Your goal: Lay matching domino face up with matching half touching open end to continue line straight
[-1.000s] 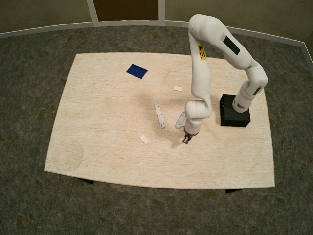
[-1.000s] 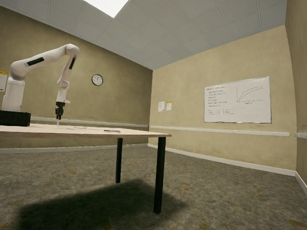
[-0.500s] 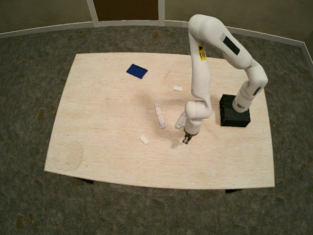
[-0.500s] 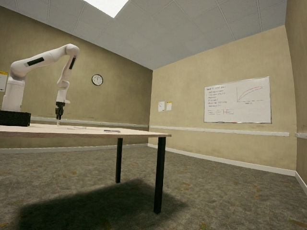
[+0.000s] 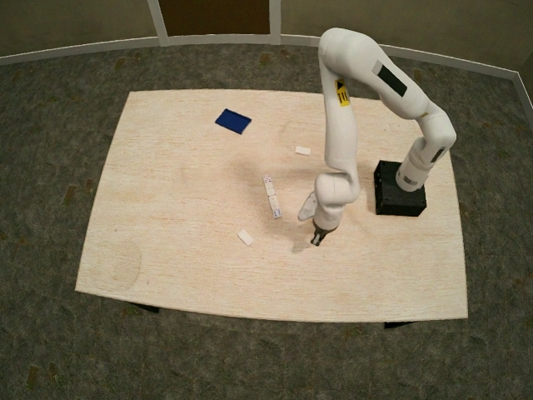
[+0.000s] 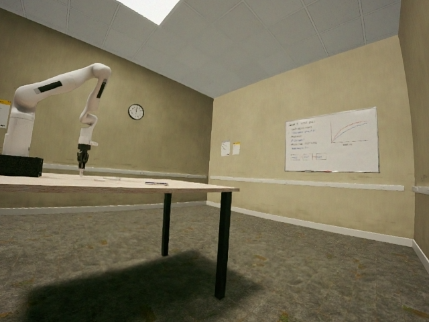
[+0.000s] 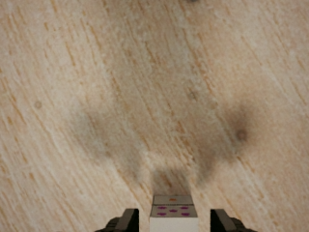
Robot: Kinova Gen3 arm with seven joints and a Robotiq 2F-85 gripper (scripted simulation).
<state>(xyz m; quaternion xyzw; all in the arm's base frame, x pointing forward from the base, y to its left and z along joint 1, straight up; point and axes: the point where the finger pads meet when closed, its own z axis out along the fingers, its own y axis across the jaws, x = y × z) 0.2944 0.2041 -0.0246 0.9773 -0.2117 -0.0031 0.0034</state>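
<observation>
My hand is 40 mm above the white domino.
</observation>
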